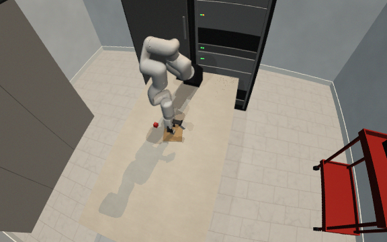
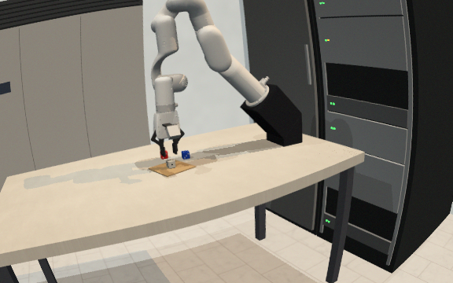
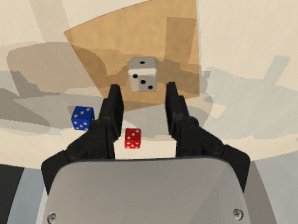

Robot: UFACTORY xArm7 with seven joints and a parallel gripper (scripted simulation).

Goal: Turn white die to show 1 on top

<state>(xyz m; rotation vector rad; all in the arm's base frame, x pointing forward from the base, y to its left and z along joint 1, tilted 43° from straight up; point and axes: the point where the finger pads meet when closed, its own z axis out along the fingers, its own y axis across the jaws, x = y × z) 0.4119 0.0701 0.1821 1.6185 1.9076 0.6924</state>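
The white die is 60 mm below my hand. From my hand the other things lie so: red die: 150 mm to the right, 60 mm below; blue die: 90 mm behind, 100 mm to the right, 60 mm below; brown mat: 70 mm below.
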